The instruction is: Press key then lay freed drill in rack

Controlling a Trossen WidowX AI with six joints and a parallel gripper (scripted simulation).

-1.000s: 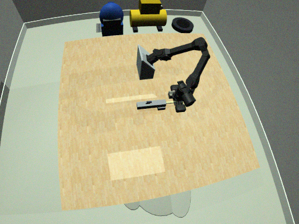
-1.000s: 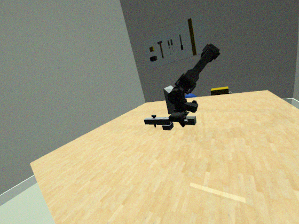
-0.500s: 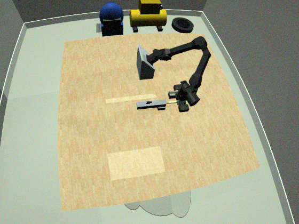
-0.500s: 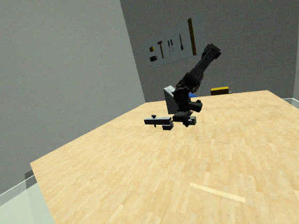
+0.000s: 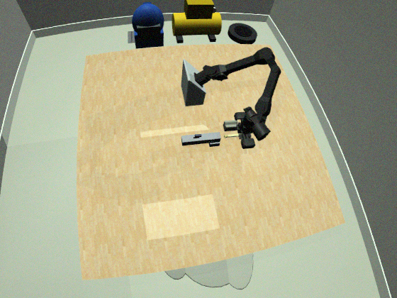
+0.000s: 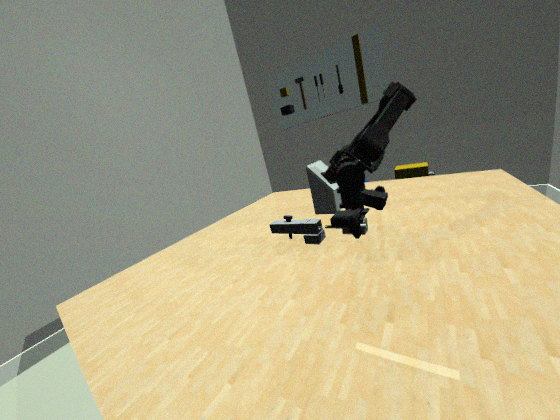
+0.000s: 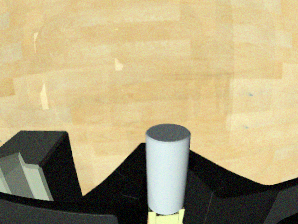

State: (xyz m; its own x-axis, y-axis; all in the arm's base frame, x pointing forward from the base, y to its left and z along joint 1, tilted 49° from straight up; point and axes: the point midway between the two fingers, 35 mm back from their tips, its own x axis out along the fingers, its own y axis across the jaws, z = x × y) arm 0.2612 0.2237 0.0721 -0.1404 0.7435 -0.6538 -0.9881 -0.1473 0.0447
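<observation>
Now: the drill bit 4 cm to the right of my gripper tip and 3 cm above it. Also, from my gripper tip: rack (7 cm behind, 4 cm to the right); then dark key (22 cm to the right, 3 cm above, 1 cm ahead).
</observation>
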